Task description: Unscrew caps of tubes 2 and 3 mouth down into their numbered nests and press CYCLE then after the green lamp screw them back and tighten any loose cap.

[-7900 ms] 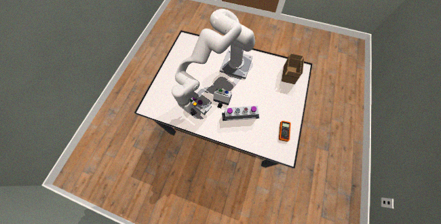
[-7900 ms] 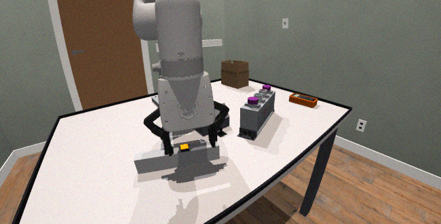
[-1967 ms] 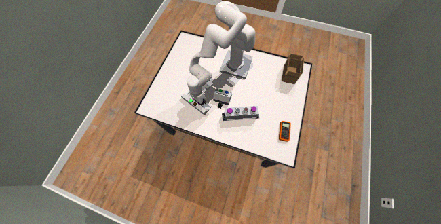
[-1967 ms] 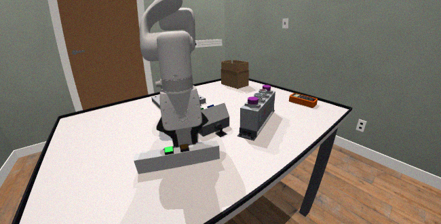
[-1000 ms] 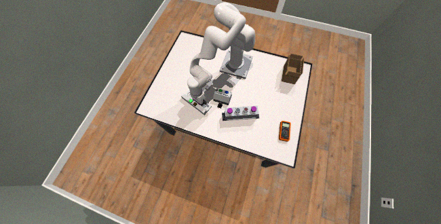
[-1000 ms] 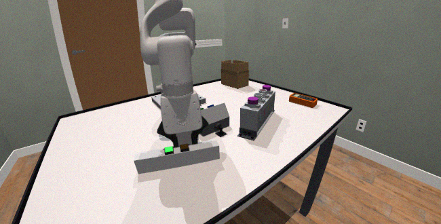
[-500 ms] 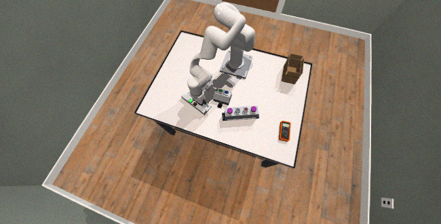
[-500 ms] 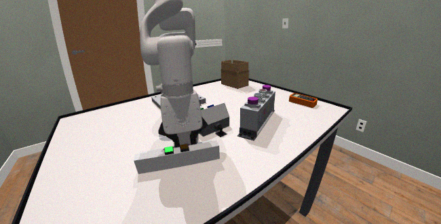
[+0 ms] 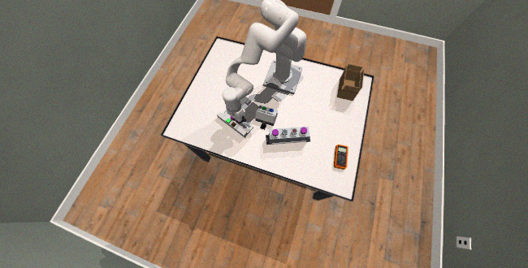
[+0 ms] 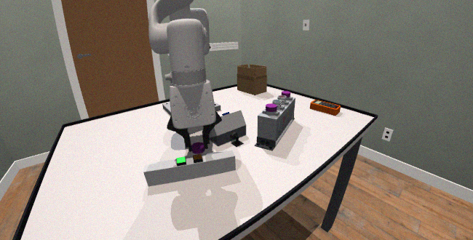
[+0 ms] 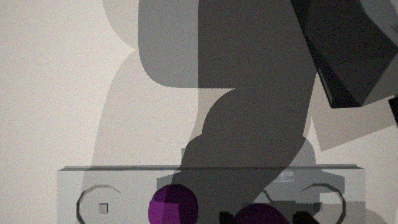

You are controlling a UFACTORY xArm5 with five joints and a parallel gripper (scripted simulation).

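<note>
My hand is 1 cm past the grey decapping station, 31 cm to the right of it and 7 cm above it. Also, from my hand: key housing (10 cm behind, 14 cm to the left, 2 cm below); then purple cap (2 cm below); then green key (12 cm behind, 12 cm to the left, 1 cm below).
</note>
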